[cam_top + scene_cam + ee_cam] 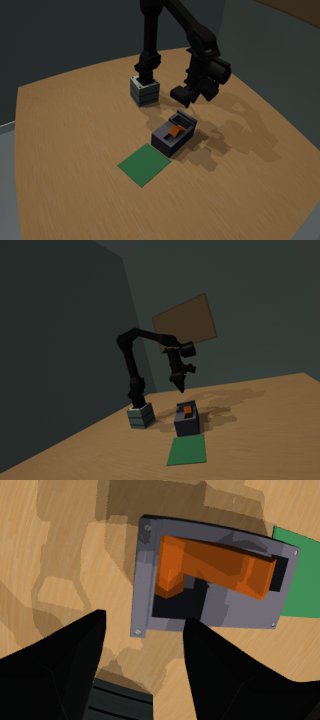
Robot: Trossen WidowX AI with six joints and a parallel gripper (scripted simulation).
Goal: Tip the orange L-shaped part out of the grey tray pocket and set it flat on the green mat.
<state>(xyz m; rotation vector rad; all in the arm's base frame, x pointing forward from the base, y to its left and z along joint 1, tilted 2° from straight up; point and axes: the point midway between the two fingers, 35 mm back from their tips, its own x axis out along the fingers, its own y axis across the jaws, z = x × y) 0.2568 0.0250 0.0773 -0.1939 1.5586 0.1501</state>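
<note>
Now: gripper tip 100 mm above the orange L-shaped part, 40 mm to the left of it and 10 mm short of it. From my gripper tip the other things lie so: green mat: 220 mm to the right, 160 mm below, 50 mm ahead.
</note>
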